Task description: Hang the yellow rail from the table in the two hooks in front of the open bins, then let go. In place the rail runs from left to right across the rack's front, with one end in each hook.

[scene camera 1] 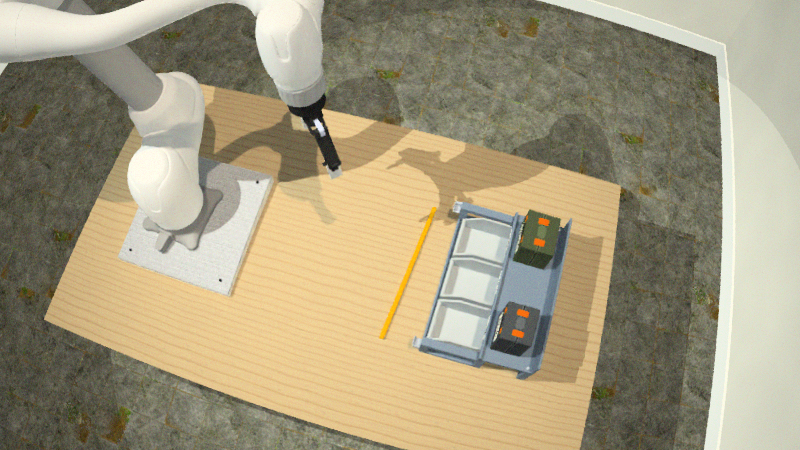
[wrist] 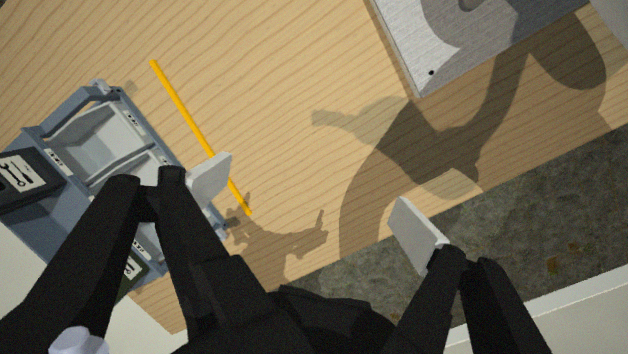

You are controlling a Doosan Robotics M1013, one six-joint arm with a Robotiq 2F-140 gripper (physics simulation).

Labels:
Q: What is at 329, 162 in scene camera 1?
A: My gripper.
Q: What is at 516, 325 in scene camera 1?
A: A dark grey case.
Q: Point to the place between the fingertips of my gripper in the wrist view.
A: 313, 190

